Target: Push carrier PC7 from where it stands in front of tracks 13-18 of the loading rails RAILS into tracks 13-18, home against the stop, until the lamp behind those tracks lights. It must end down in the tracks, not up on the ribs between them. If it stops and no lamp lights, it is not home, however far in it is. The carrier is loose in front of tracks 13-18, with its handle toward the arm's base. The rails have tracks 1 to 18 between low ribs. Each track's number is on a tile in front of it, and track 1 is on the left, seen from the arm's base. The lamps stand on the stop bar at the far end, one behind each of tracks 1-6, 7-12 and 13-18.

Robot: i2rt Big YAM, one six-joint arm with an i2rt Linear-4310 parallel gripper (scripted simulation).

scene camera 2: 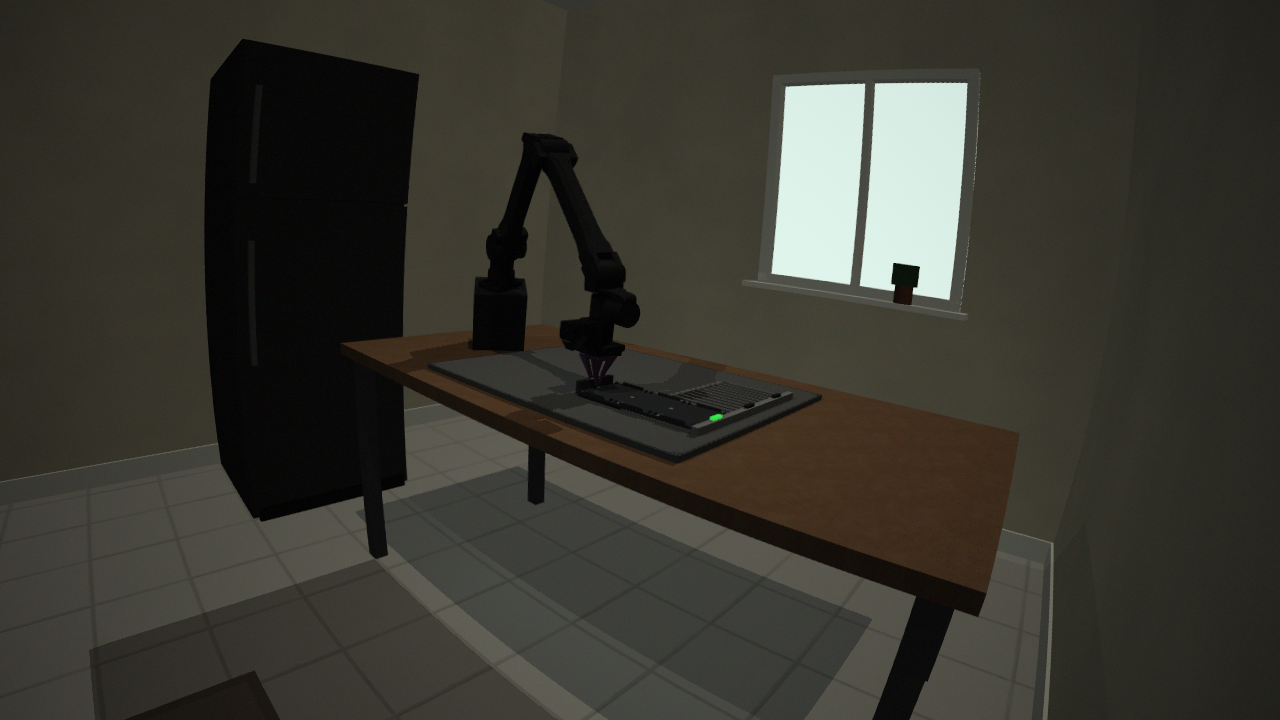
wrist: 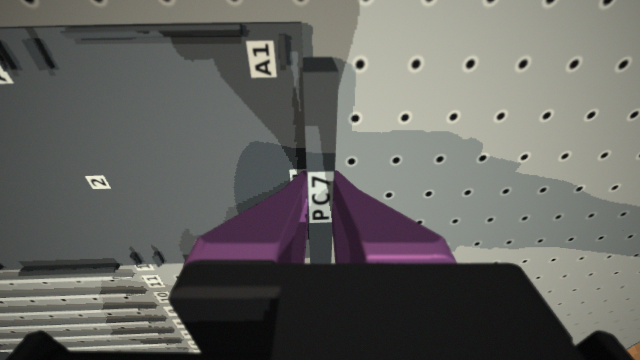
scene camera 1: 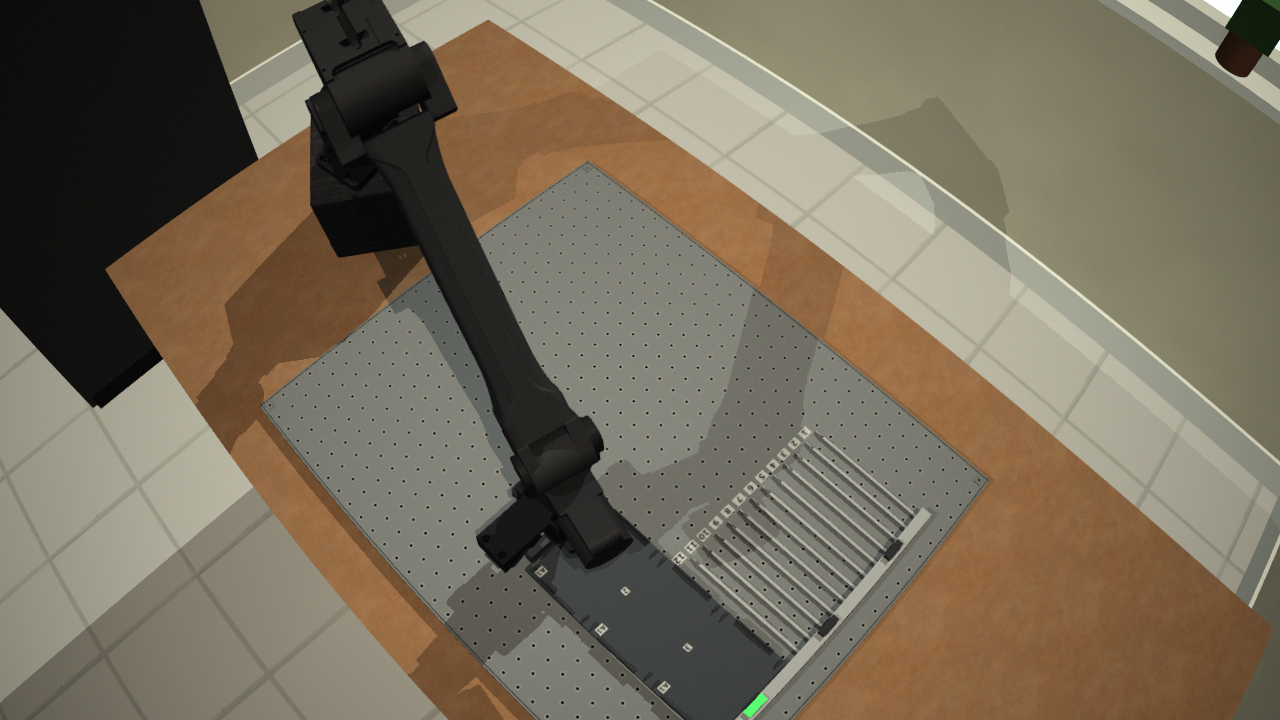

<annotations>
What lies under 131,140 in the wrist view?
A carrier PC7.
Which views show the carrier PC7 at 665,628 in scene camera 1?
Scene camera 2, the wrist view and scene camera 1: all of them.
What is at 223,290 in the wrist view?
My gripper.
</annotations>
